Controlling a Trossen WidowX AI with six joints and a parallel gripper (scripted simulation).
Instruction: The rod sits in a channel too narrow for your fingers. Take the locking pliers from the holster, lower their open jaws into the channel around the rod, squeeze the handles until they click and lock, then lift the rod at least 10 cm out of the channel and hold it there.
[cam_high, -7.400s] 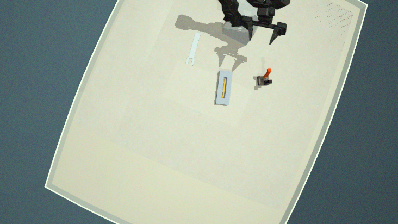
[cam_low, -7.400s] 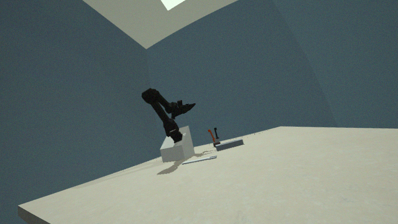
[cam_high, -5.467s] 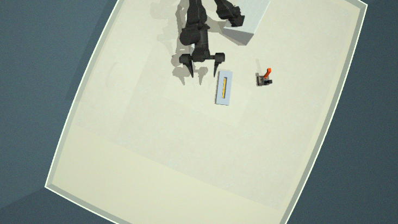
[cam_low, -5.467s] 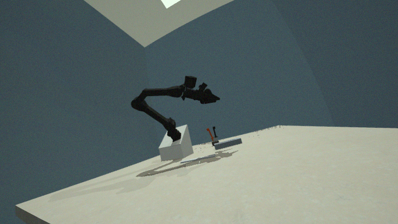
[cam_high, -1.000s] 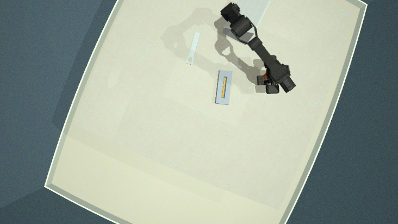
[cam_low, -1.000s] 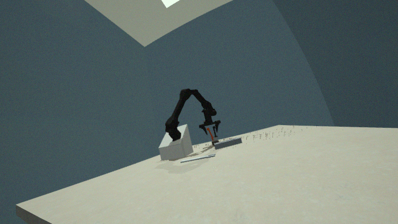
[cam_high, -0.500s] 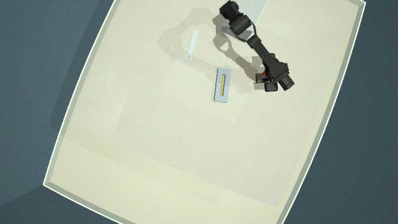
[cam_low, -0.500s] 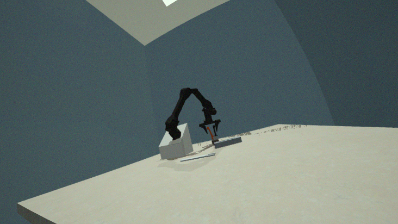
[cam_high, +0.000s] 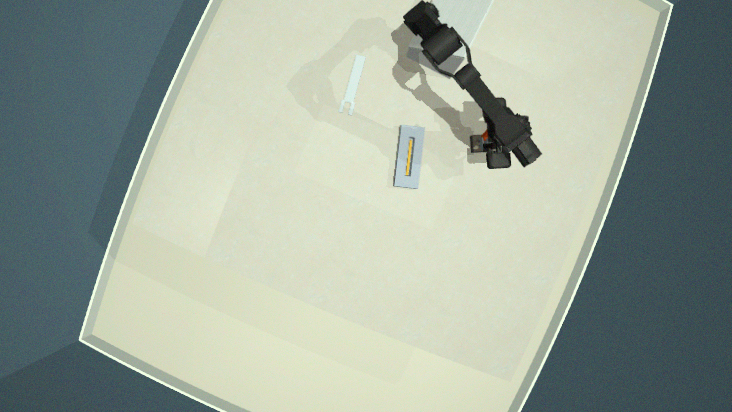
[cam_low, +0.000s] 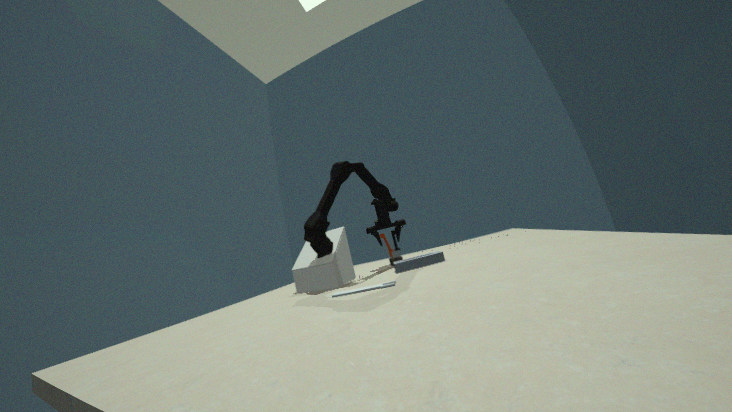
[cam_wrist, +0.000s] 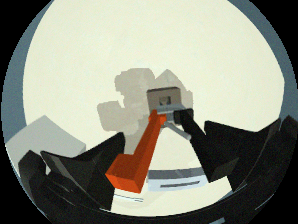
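Right now my gripper tip is 10 mm past the orange handle and 10 mm to the left of it. Also, from my gripper tip: grey channel block 110 mm ahead, 190 mm to the right, 80 mm below; then thin yellow rod 110 mm ahead, 190 mm to the right, 90 mm below; then holster 10 mm ahead, 90 mm below.
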